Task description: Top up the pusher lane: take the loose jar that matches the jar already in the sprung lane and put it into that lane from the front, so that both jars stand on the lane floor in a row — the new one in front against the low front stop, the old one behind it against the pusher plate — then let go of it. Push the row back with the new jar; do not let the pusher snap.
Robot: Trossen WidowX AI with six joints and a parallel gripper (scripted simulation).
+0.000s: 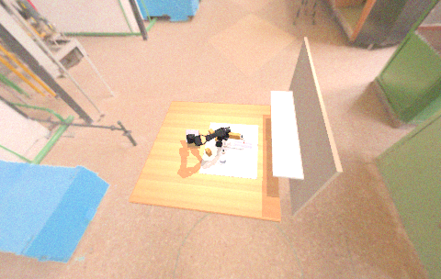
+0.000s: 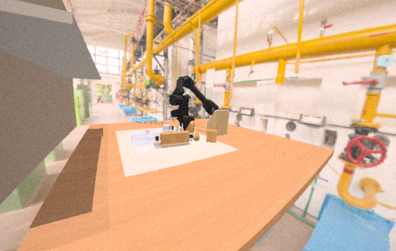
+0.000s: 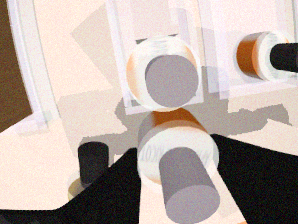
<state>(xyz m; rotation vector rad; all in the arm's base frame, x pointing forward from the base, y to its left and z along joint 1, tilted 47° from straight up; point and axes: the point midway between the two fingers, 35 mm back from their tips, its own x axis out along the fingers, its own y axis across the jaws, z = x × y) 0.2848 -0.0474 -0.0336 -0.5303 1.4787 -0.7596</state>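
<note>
Now: gripper tip 100 mm short of the white mat, 50 mm above it and 10 mm to the left of it.
</note>
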